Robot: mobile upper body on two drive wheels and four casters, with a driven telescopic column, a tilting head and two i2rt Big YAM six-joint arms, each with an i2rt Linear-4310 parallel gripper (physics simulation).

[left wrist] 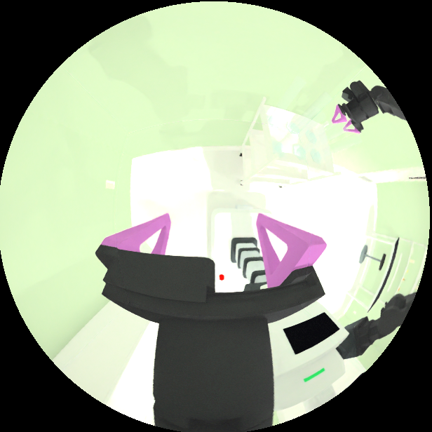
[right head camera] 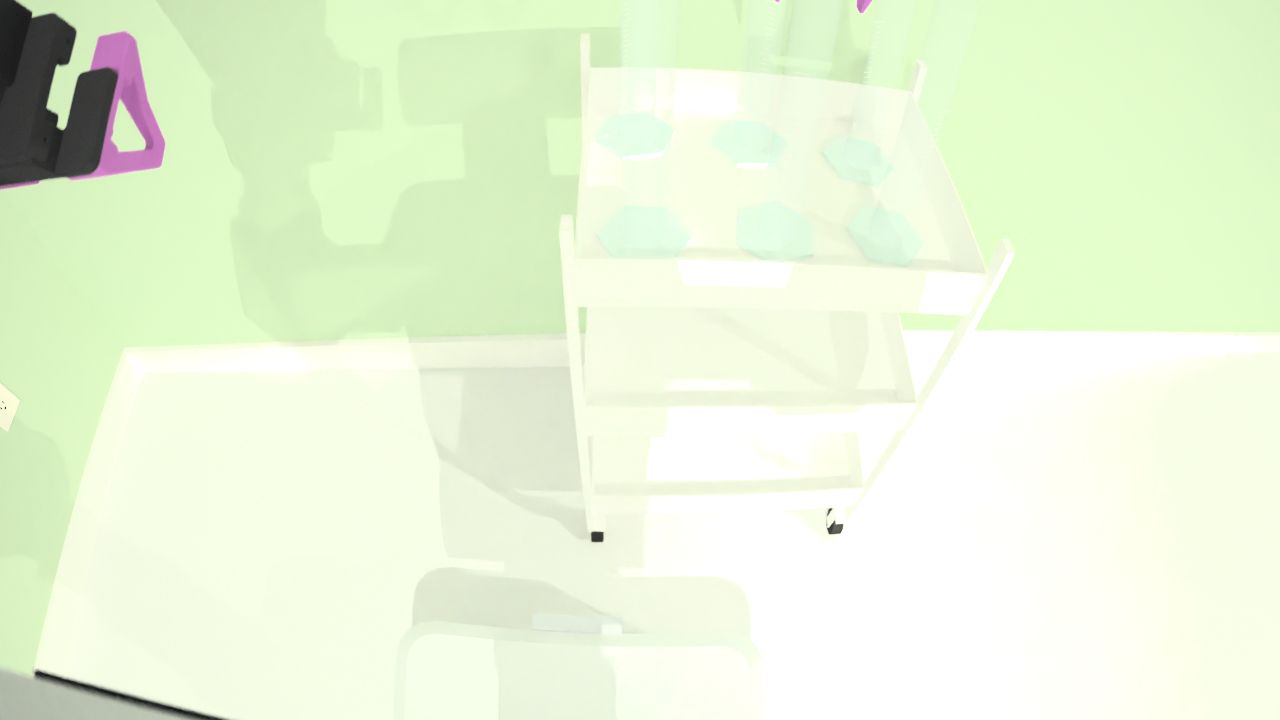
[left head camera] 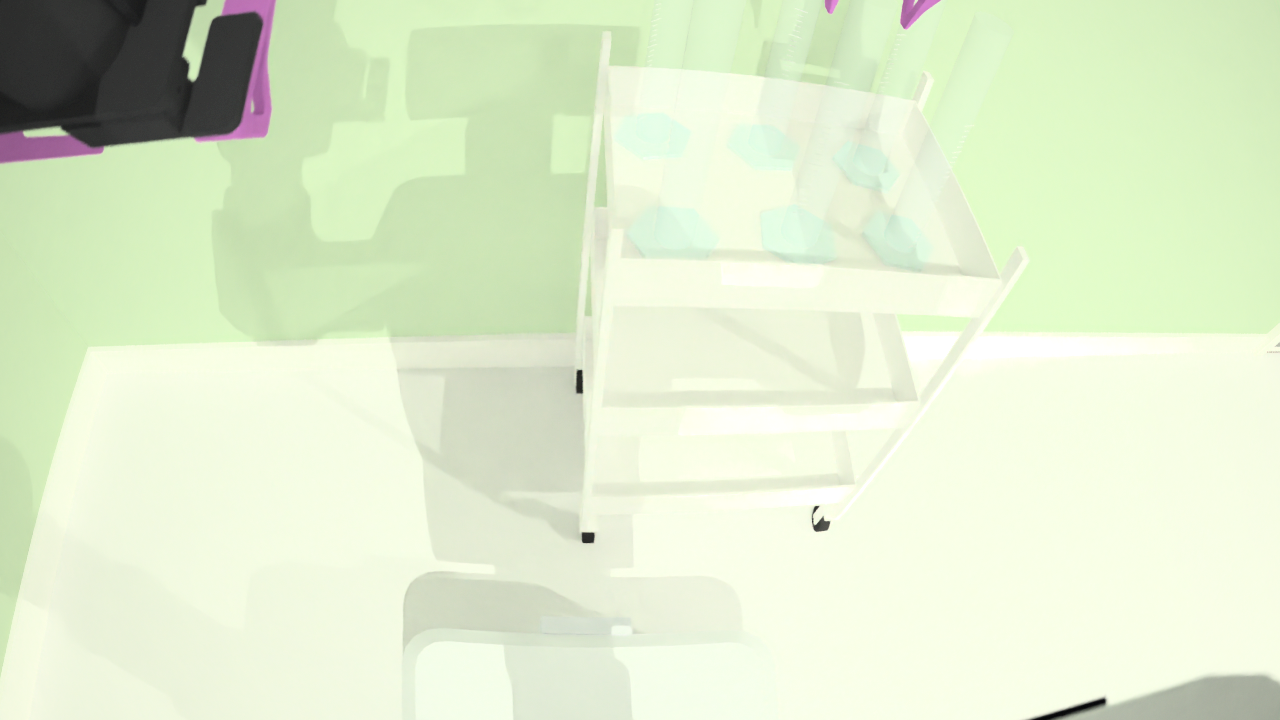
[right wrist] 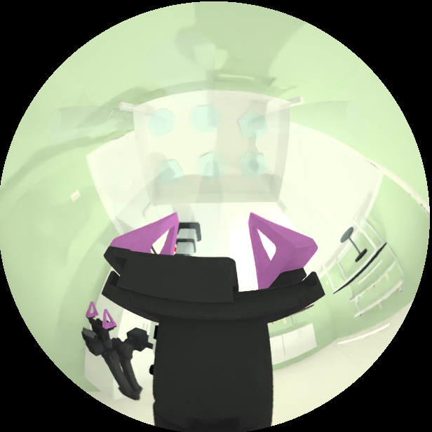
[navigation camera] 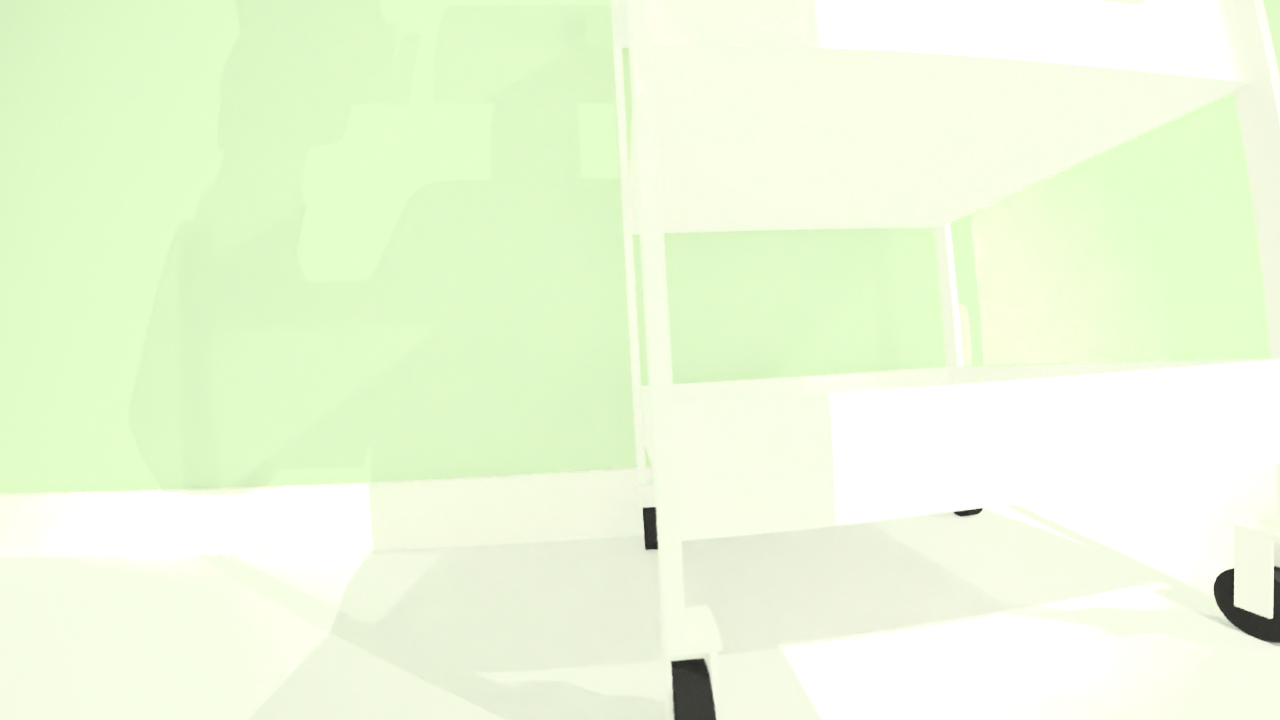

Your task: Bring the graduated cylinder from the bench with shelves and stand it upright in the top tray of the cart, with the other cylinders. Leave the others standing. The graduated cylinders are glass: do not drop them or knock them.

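Frame: origin at the left arm's base, x back, y right, z up, level; millimetres.
Seen in the pictures: left gripper, fingertip midpoint: [right head camera: 97, 164] [left head camera: 180, 131]; right gripper, fingertip midpoint: [right head camera: 818, 4] [left head camera: 866, 18].
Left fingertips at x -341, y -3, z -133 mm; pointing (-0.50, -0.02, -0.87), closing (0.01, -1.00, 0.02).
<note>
A point is followed by its place in that frame.
Six clear glass graduated cylinders with pale teal six-sided bases stand upright in two rows in the top tray [left head camera: 805, 288] @(x -556, y 427, z -511 mm) [right head camera: 644, 284] @(x -554, y 304, z -512 mm) of the white cart. The front middle cylinder [left head camera: 798, 234] @(x -637, y 438, z -518 mm) [right head camera: 775, 231] @(x -636, y 441, z -517 mm) [right wrist: 211, 165] rises towards my right gripper [left head camera: 873, 7] @(x -675, y 453, z -244 mm) [left wrist: 338, 126] [right wrist: 213, 217], whose pink fingers are apart at the upper edge of the left head view. The right gripper is open; the clear glass is faint between its fingers. My left gripper [left wrist: 213, 217] [right wrist: 97, 304] is open and empty, away from the cart at the left of the picture.
The cart's two lower shelves [left head camera: 760, 417] @(x -556, y 440, z -768 mm) [right head camera: 751, 419] @(x -556, y 443, z -770 mm) are below the tray. A green wall stands behind the cart. The robot's pale base [left head camera: 456, 680] @(x -240, y 45, z -946 mm) [right head camera: 447, 680] @(x -228, y 48, z -946 mm) is in front of it. A bench with shelves [left wrist: 390, 276] [right wrist: 366, 265] and a round-seated stool [left wrist: 363, 254] [right wrist: 347, 235] are far right.
</note>
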